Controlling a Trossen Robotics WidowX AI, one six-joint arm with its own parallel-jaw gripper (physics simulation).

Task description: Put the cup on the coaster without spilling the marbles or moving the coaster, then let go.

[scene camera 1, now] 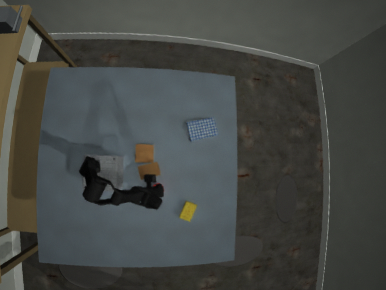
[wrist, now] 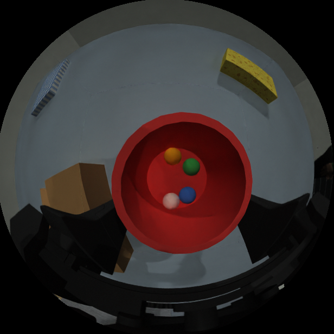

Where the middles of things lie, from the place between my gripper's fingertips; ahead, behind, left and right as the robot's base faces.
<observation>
The red cup [wrist: 140, 178] lies 2 cm above my hand and 1 cm ahead of it. From my hand the other things lie so: brown block [wrist: 83, 186] 12 cm to the left, 3 cm behind, 1 cm above.
</observation>
